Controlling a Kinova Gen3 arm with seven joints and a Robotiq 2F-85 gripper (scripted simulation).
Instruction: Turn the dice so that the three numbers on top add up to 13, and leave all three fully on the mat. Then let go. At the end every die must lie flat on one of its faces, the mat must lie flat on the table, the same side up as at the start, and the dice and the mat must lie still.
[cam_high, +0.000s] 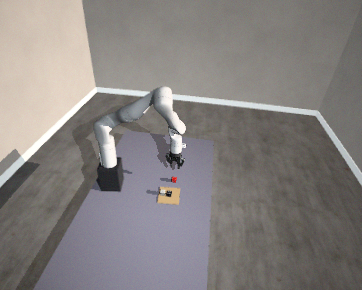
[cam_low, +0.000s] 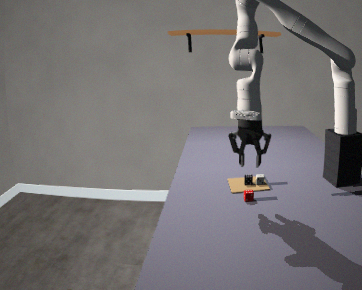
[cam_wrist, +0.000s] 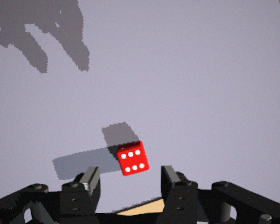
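My hand is 12 cm above the red die and 1 cm to the left of it. The rest, counted from my hand: black die 15 cm to the right, 12 cm below, 1 cm behind; tan mat 15 cm to the right, 13 cm below, 1 cm behind; white die 15 cm to the right, 12 cm below, 5 cm behind.
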